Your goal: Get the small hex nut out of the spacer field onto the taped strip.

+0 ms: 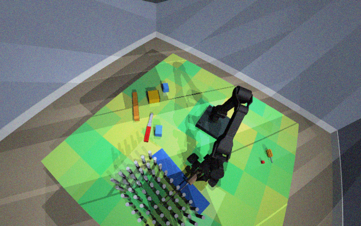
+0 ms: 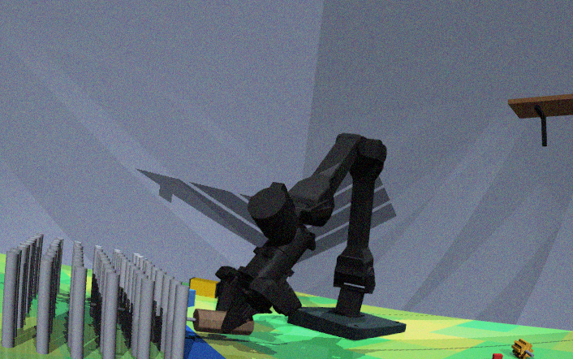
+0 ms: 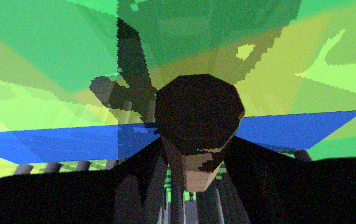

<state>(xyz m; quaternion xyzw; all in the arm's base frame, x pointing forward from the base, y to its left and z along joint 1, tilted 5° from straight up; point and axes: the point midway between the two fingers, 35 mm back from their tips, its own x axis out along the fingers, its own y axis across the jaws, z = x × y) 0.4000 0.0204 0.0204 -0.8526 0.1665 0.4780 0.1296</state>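
Right now my gripper tip is 3 cm short of the blue taped strip, 6 cm to the left of it and 3 cm above it. The rest, counted from my gripper tip: red-handled tool (17 cm behind, 37 cm to the right, 2 cm below); then red cube (27 cm behind, 39 cm to the left, 2 cm below); then metal rod tool (9 cm ahead, 4 cm to the right).
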